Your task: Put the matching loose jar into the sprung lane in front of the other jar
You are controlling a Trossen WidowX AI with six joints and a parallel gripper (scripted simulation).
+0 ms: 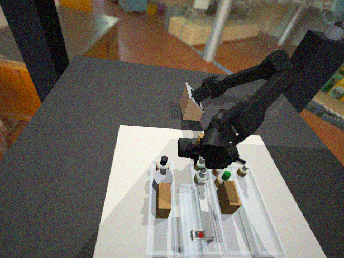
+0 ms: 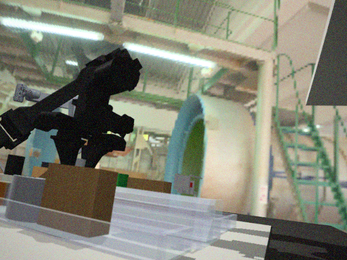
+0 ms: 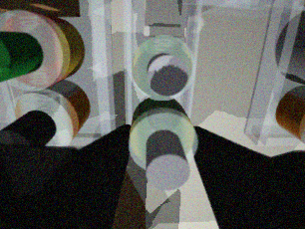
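My gripper tip is 140 mm short of the sprung lane, 10 mm to the left of it and 30 mm above it. From my gripper tip the other things lie so: red mark (220 mm ahead, 20 mm to the right, 20 mm above); then black rod (110 mm behind, 140 mm to the left, 50 mm below).
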